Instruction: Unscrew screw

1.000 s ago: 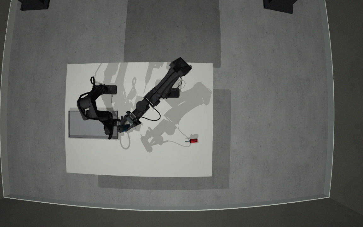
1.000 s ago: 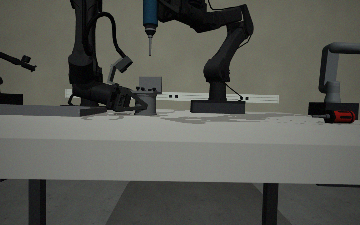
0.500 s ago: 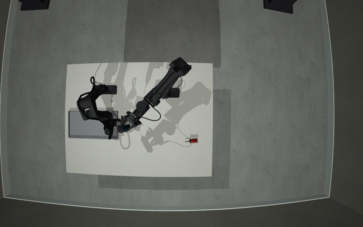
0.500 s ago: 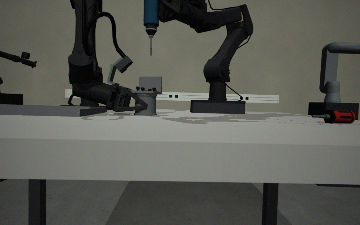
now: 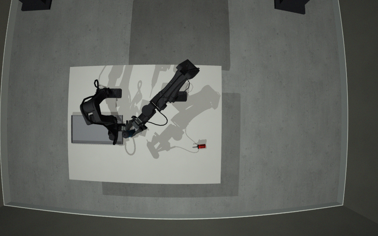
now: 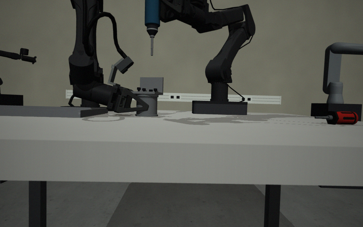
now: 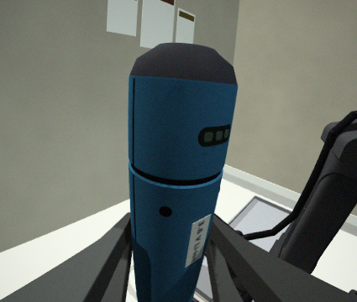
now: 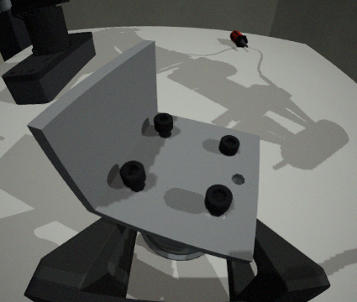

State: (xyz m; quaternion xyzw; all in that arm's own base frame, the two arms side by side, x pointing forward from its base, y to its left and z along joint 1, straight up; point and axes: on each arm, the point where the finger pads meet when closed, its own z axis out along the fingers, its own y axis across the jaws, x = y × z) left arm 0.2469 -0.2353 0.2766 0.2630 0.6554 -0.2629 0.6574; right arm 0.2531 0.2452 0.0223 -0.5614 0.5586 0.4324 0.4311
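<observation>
My right gripper is now right at the joint module. From my right hand the other things lie so: flat grey plate 340 mm to the right, 40 mm ahead, 20 mm below; then grey l-shaped bracket 50 mm above; then screwdriver bit 160 mm above, 20 mm to the left, 20 mm ahead.
</observation>
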